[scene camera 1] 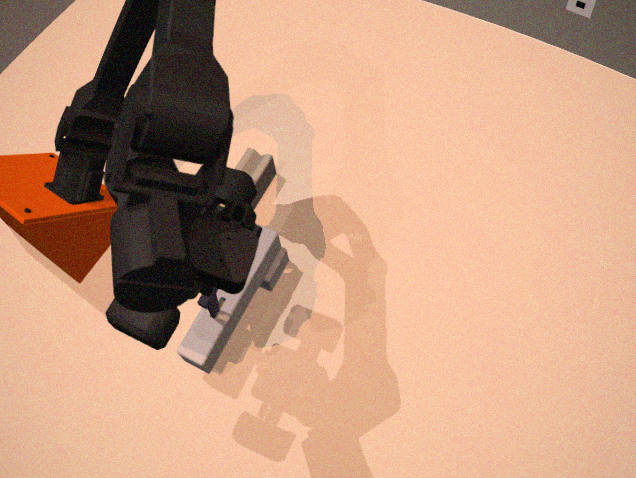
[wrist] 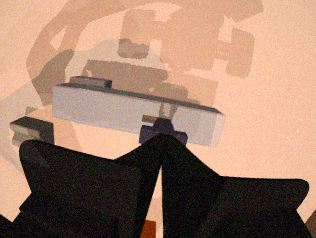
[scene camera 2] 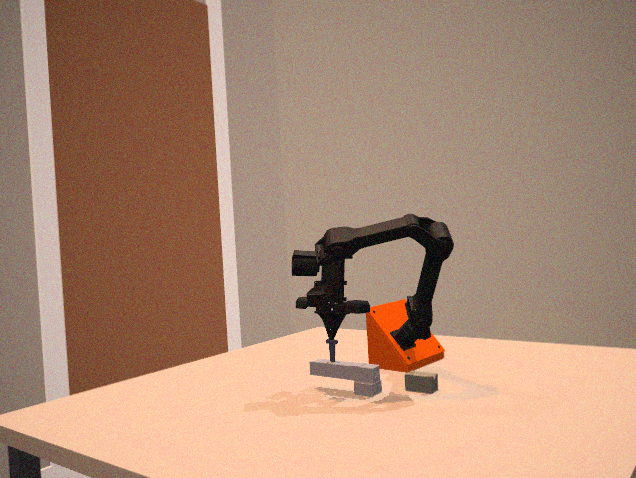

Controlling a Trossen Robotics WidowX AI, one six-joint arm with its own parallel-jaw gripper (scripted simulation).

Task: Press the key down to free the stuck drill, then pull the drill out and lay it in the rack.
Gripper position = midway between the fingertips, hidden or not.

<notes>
In view: the gripper (scene camera 1: 207, 292), a grey rack (scene camera 1: 261, 168) and a long grey housing (scene camera 1: 207, 337).
The gripper shows as well in the wrist view (wrist: 164, 140) and in scene camera 2 (scene camera 2: 331, 339). The long grey housing is seen too in the wrist view (wrist: 93, 101) and in scene camera 2 (scene camera 2: 366, 384).
</notes>
